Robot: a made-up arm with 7 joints. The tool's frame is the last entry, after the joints. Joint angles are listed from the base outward. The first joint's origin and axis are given. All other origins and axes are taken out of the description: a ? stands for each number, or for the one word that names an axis. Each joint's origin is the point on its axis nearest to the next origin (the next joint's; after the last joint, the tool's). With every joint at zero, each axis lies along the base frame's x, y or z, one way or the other. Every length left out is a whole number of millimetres.
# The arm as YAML. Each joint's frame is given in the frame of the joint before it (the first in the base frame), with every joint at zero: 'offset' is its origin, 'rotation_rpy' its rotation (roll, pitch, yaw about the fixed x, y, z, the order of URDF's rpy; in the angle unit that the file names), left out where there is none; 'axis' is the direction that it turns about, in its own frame. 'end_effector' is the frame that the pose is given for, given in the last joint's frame.
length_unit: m
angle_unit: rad
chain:
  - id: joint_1
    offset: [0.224, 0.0, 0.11]
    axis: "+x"
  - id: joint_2
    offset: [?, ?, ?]
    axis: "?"
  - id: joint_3
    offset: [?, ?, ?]
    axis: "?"
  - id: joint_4
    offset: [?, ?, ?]
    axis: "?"
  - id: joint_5
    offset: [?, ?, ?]
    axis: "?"
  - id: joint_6
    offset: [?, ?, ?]
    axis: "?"
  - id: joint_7
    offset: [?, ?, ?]
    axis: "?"
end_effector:
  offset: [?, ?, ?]
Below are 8 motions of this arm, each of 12 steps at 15 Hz.
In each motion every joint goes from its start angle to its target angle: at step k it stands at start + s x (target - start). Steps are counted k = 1, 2, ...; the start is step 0. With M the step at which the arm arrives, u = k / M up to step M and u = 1 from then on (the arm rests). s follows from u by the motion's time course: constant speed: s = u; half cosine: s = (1 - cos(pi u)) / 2; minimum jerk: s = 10 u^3 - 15 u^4 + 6 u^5.
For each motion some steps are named. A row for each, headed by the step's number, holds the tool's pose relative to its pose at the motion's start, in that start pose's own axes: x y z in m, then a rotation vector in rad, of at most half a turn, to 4 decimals.
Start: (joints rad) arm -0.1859 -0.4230 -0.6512 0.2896 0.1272 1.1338 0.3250
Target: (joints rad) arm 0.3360 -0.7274 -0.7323 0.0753 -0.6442 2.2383 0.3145
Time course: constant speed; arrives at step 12
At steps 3, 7, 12:
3: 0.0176 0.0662 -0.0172 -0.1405 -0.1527 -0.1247
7: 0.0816 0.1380 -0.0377 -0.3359 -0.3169 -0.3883
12: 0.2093 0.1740 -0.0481 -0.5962 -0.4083 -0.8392

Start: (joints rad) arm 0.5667 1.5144 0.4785 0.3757 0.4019 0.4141 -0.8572
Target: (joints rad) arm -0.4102 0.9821 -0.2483 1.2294 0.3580 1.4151 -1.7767
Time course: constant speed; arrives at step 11
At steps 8, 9, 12:
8: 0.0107 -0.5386 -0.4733 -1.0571 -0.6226 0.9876
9: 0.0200 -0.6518 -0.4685 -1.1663 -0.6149 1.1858
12: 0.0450 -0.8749 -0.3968 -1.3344 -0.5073 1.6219

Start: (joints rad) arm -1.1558 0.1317 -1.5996 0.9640 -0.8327 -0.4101 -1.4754
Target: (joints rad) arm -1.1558 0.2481 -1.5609 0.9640 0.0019 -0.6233 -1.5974
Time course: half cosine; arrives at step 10
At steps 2, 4, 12:
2: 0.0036 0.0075 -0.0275 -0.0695 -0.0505 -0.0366
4: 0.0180 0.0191 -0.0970 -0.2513 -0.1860 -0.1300
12: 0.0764 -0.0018 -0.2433 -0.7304 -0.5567 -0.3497

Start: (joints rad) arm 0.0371 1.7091 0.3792 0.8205 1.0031 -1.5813 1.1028
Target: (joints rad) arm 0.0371 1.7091 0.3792 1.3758 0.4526 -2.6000 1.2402
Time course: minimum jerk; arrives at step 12
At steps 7, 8, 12:
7: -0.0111 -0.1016 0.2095 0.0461 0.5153 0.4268
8: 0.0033 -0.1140 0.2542 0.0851 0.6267 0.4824
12: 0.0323 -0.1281 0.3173 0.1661 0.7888 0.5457

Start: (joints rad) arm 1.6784 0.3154 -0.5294 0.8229 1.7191 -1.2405 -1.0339
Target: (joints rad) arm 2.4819 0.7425 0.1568 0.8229 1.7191 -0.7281 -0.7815
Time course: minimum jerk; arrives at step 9
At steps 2, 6, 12:
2: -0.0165 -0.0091 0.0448 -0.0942 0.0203 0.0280
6: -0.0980 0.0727 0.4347 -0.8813 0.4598 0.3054
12: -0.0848 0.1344 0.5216 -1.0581 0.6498 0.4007

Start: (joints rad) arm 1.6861 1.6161 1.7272 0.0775 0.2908 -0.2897 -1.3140
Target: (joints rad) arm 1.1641 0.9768 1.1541 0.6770 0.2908 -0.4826 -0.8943
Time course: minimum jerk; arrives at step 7
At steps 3, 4, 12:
3: 0.0372 0.0469 -0.0342 0.0439 0.1588 -0.0757
4: 0.0553 0.0737 -0.0880 0.0893 0.2138 -0.1351
12: 0.0751 0.0997 -0.2008 0.1498 0.2070 -0.2063

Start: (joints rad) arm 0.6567 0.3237 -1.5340 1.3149 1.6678 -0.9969 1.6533
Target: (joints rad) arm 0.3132 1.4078 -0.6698 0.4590 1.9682 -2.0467 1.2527
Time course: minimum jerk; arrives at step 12
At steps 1, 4, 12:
1: -0.0036 -0.0014 -0.0042 0.0083 0.0021 -0.0002
4: -0.1727 -0.0148 -0.1666 0.3462 0.0388 -0.0486
12: -0.7339 0.7010 -0.2876 1.0082 -0.5291 -0.9756

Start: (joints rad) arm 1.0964 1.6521 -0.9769 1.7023 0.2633 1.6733 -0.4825
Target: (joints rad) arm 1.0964 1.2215 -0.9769 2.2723 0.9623 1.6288 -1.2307
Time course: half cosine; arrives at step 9
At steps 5, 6, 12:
5: -0.0740 0.0212 -0.3867 -0.4681 0.1229 0.1873
6: -0.1103 -0.0083 -0.4872 -0.5961 0.1562 0.2441
12: -0.1743 -0.0819 -0.6244 -0.7914 0.2051 0.3360

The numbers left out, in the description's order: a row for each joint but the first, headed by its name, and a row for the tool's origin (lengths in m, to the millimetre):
joint_2: xyz 0.0 0.015 0.006, axis +y
joint_3: xyz 0.371 0.0 -0.078, axis -z
joint_4: xyz -0.376 -0.323 0.0, axis -x
joint_5: xyz 0.0 0.032 -0.3, axis -z
joint_6: xyz 0.04 0.043 0.0, axis -x
joint_7: xyz 0.0 0.183 0.085, axis +y
tool: xyz -0.15 0.0 0.013

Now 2 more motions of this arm.
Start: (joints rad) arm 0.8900 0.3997 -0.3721 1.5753 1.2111 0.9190 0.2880
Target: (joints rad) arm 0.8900 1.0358 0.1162 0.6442 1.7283 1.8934 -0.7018
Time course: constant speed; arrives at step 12
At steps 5, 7, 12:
5: -0.2130 -0.2203 -0.1904 -0.5601 -0.1793 0.4147
7: -0.2641 -0.3659 -0.2477 -0.7816 -0.2685 0.6476
12: -0.2611 -0.7868 -0.2619 -1.2600 -0.4193 1.3888

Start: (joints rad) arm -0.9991 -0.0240 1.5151 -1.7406 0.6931 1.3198 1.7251
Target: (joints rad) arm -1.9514 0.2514 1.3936 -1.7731 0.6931 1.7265 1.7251
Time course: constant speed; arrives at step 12
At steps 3, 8, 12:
3: 0.0944 -0.0004 0.0247 -0.0154 -0.2196 -0.2086
8: 0.2207 -0.0169 0.1282 0.0383 -0.6022 -0.5222
12: 0.2684 -0.0351 0.2533 0.1520 -0.9155 -0.7290

